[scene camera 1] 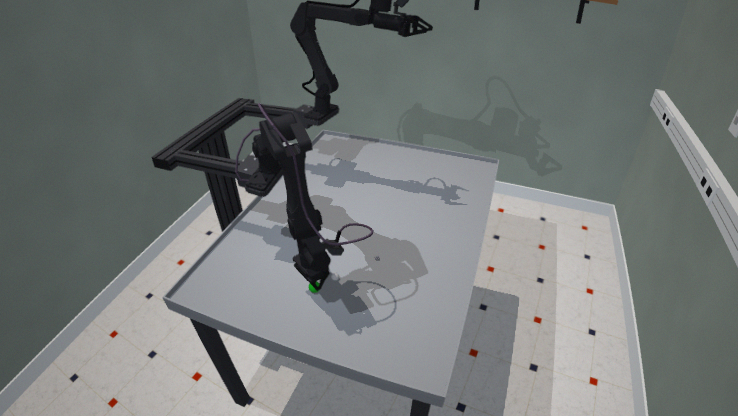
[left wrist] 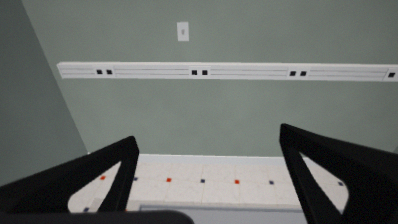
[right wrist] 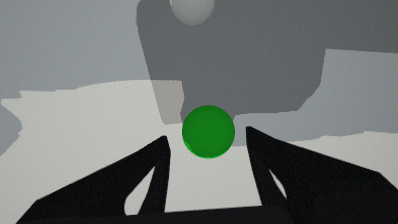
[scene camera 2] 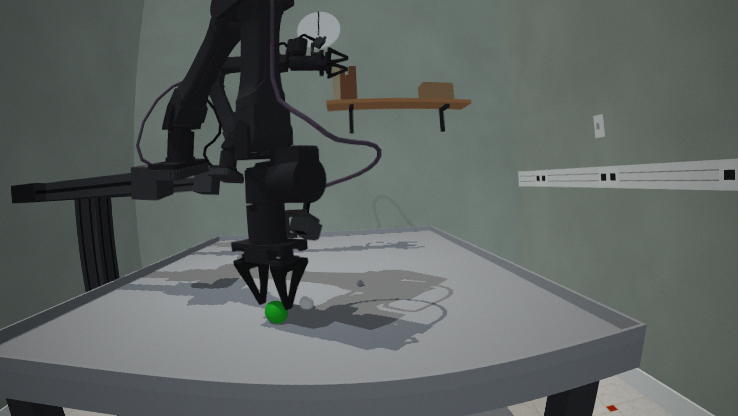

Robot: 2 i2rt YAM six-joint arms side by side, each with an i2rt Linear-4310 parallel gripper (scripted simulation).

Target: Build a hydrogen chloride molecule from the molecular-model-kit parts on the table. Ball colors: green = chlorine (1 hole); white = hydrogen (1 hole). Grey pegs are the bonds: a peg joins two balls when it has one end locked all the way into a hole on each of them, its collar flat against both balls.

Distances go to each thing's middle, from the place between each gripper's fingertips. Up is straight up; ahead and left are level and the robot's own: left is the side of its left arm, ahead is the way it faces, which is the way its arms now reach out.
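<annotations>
You'd find my right gripper (scene camera 2: 275, 306) 20 mm above the green ball (right wrist: 208, 131), and by its middle, the ball's nearer to my right gripper than to my left hand.
From my left hand (scene camera 2: 348, 63), the green ball is 62 cm below, 71 cm to the right and 19 cm behind.
</annotations>
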